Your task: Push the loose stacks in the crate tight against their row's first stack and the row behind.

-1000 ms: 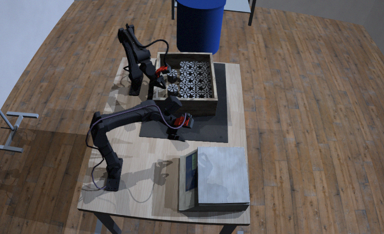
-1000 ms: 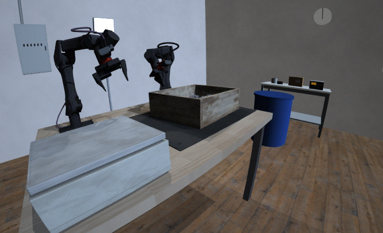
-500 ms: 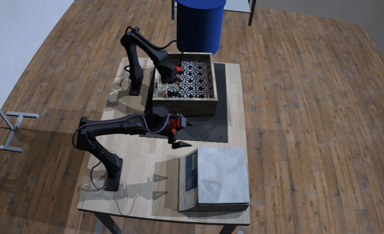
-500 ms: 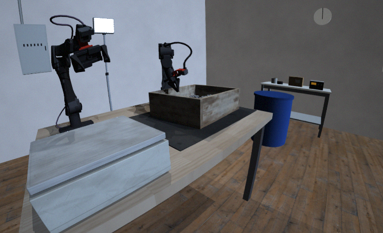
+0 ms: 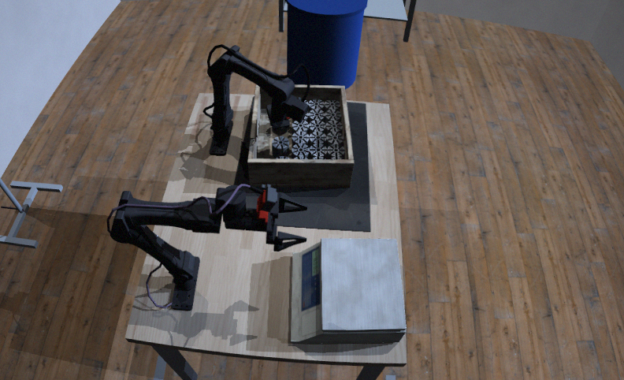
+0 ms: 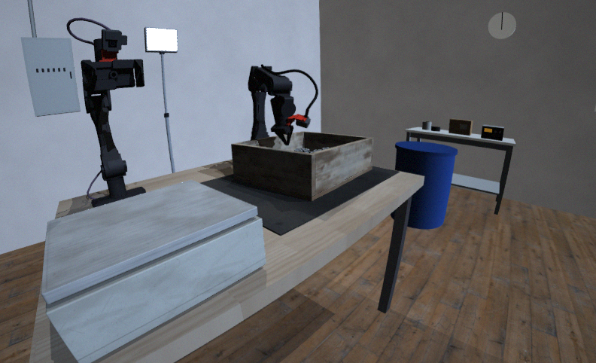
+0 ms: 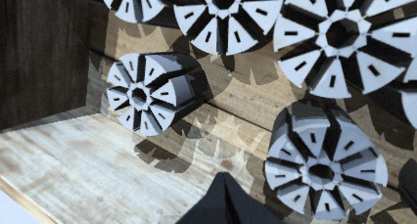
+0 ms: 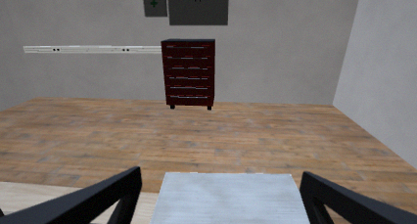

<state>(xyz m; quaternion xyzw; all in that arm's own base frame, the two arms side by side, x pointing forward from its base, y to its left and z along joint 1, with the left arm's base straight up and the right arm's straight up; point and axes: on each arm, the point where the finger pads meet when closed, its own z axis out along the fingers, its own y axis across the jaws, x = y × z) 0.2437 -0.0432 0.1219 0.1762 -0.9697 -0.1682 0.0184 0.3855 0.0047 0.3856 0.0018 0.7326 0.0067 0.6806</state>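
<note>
My left hand is 90 mm short of the wooden crate, 70 mm above it and 20 mm to the right of it. Also, from my left hand: scale 650 mm to the right, 310 mm ahead, 50 mm below; dark mat 120 mm below, 110 mm ahead, 30 mm to the right.
</note>
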